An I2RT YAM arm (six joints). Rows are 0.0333 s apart.
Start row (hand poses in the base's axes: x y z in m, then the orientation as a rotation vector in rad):
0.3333, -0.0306, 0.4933, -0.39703, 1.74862, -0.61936
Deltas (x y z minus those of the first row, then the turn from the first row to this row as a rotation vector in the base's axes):
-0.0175, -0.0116, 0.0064, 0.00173, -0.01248, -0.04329
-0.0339, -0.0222, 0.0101, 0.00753, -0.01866, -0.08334
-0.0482, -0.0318, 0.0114, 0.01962, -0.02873, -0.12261
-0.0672, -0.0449, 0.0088, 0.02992, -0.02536, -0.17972
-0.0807, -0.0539, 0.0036, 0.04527, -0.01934, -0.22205
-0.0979, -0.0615, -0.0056, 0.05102, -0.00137, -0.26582
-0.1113, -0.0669, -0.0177, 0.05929, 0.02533, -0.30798
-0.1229, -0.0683, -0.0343, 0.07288, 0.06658, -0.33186
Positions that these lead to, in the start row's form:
0.3158, -0.0422, 0.4997, -0.35420, 1.74959, -0.64991
0.2994, -0.0528, 0.5034, -0.31344, 1.75608, -0.67371
0.2851, -0.0624, 0.5047, -0.26742, 1.75959, -0.69147
0.2661, -0.0755, 0.5021, -0.21152, 1.77940, -0.72203
0.2526, -0.0845, 0.4969, -0.16555, 1.79867, -0.73722
0.2354, -0.0921, 0.4877, -0.12857, 1.82715, -0.76110
0.2220, -0.0975, 0.4756, -0.09364, 1.86398, -0.78078
0.2104, -0.0989, 0.4590, -0.07582, 1.91235, -0.78143

